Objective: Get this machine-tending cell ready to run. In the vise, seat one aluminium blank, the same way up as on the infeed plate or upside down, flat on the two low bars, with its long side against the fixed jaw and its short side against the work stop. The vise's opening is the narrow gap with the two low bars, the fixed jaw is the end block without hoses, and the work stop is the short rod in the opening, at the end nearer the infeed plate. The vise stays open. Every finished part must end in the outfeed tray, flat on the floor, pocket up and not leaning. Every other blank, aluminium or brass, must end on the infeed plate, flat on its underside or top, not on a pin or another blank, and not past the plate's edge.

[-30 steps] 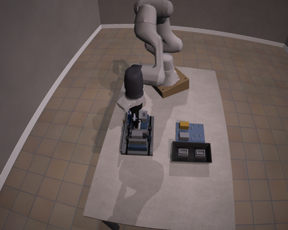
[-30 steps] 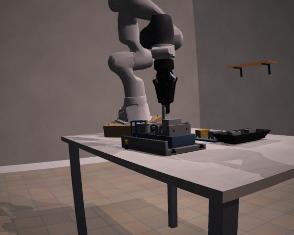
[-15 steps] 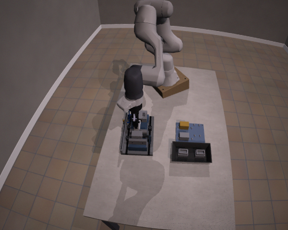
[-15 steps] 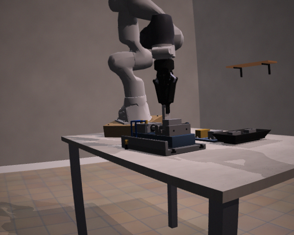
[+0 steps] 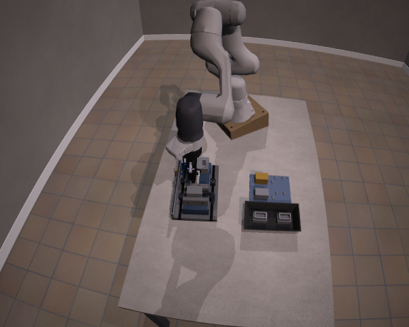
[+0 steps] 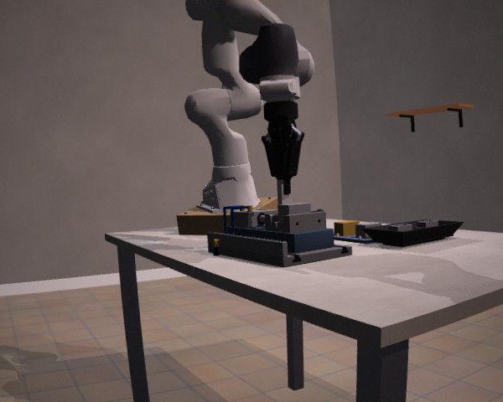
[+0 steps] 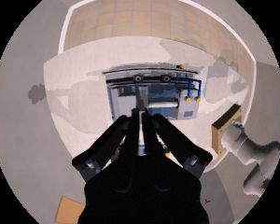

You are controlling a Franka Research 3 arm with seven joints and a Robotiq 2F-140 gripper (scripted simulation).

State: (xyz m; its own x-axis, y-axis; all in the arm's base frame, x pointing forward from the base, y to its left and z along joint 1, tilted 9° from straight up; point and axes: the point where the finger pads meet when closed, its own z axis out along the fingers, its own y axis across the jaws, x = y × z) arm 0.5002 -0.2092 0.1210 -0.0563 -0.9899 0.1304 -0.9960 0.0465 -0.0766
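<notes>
My hand is 50 mm past the dark rail, 80 mm to the left of it and 100 mm above it. The rest, counted from my hand: brass blank 100 mm behind, 300 mm to the left, 110 mm below.
</notes>
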